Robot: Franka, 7 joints.
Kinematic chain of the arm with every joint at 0, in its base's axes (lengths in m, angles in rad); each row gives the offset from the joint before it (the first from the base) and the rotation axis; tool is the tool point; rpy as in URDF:
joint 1: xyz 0 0 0.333 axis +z
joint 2: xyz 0 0 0 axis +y
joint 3: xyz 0 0 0.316 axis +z
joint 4: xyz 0.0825 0 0 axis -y
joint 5: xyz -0.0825 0 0.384 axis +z
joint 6: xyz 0 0 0 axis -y
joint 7: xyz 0.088 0 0 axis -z
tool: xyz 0 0 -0.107 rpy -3.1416 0 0
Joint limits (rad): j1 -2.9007..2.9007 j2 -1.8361..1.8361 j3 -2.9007..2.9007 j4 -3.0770..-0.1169 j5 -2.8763..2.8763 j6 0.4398..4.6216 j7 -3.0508..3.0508
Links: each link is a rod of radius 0.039 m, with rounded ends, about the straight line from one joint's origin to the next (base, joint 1, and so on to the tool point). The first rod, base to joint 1, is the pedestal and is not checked.
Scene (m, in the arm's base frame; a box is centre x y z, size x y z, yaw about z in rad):
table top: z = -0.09
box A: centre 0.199 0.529 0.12 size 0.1 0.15 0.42 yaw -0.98
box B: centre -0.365 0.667 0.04 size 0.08 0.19 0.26 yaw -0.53
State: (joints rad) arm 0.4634 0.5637 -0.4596 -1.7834 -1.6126 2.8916 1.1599
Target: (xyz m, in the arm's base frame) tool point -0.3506 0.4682 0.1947
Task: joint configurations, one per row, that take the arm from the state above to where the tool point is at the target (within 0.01 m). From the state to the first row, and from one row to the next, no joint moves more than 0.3 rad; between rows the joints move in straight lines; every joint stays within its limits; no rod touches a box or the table.
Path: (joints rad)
1: 0.5320 0.3574 -0.2674 -1.5925 -1.8871 2.9062 1.4042
2: 0.6006 0.1510 -0.0752 -1.4015 -2.1615 2.9209 1.6486
3: 0.6692 -0.0553 0.1170 -1.2106 -2.4360 2.9355 1.8929
4: 0.9635 0.1883 0.2578 -1.4729 -2.1680 2.9771 1.6486
5: 1.2577 0.4319 0.3986 -1.7352 -1.8999 3.0187 1.4042
6: 1.5520 0.6755 0.5395 -1.9975 -1.6319 3.0604 1.1599

